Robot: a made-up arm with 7 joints.
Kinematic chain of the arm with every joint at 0, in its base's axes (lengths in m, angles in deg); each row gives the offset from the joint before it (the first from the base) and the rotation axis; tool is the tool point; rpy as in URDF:
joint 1: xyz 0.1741 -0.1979 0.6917 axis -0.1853 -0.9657 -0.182
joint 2: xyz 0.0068 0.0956 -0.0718 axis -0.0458 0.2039 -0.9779
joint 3: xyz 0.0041 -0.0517 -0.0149 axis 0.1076 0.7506 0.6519
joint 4: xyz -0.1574 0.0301 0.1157 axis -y
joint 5: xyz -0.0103 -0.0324 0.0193 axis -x
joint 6: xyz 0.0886 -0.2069 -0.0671 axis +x
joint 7: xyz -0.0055 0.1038 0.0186 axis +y
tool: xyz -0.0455 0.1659 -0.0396 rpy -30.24 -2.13 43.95
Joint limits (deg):
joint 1: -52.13..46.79
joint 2: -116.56..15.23
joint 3: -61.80..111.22
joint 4: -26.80..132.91
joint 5: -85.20..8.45
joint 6: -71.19..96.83
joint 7: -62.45..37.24
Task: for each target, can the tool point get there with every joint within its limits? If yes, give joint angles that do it. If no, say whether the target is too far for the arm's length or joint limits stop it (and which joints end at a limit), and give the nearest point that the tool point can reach.
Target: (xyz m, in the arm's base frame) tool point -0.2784 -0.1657 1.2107
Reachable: no: joint limits stop it (at a limit: joint 1, joint 2, joint 5, joint 6, joint 7) | nearest point -0.1722 -0.1530 1.0687 | short by 0.178 m
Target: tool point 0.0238 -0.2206 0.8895
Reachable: yes | joints -23.43 -10.24 -7.30 42.64 -9.63 48.18 -24.25
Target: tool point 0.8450 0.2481 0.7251
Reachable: no: joint limits stop it (at a limit: joint 3, joint 5, joint 6, joint 7) | nearest point 0.6263 0.1260 0.7190 | short by 0.251 m
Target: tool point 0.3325 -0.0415 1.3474
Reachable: no: joint limits stop it (at a limit: joint 1, joint 5, joint 6, joint 7) | nearest point 0.3088 -0.0616 1.1643 | short by 0.186 m
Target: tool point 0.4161 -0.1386 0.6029
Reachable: yes | joints -38.31 -105.54 8.89 40.97 -74.90 64.93 1.46
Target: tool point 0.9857 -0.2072 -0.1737
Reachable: no: too far | nearest point 0.5247 -0.1575 0.3353 | short by 0.689 m
